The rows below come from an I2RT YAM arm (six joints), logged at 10 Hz.
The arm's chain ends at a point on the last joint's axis. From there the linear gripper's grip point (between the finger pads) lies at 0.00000 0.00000 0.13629 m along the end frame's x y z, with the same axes.
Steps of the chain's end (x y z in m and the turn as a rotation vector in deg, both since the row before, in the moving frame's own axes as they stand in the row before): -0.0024, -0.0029, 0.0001, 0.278, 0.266, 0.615; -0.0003, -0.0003, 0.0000, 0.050, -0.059, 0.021; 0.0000, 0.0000, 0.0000, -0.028, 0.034, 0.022; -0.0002, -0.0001, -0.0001, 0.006, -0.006, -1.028; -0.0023, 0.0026, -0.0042, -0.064, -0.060, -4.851; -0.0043, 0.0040, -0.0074, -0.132, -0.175, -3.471; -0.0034, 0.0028, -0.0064, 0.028, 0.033, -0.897; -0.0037, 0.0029, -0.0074, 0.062, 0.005, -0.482; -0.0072, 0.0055, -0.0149, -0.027, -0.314, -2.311; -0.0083, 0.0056, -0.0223, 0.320, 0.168, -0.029
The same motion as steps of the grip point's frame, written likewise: -0.0018, -0.0036, 0.0001, 0.278, 0.266, 0.615; -0.0004, -0.0004, 0.0000, 0.050, -0.059, 0.021; 0.0001, 0.0001, 0.0000, -0.028, 0.034, 0.022; -0.0002, -0.0001, -0.0001, 0.006, -0.006, -1.028; -0.0024, 0.0028, -0.0042, -0.064, -0.060, -4.851; -0.0047, 0.0043, -0.0074, -0.132, -0.175, -3.471; -0.0033, 0.0027, -0.0064, 0.028, 0.033, -0.897; -0.0037, 0.0028, -0.0074, 0.062, 0.005, -0.482; -0.0079, 0.0056, -0.0149, -0.027, -0.314, -2.311; -0.0079, 0.0048, -0.0223, 0.320, 0.168, -0.029
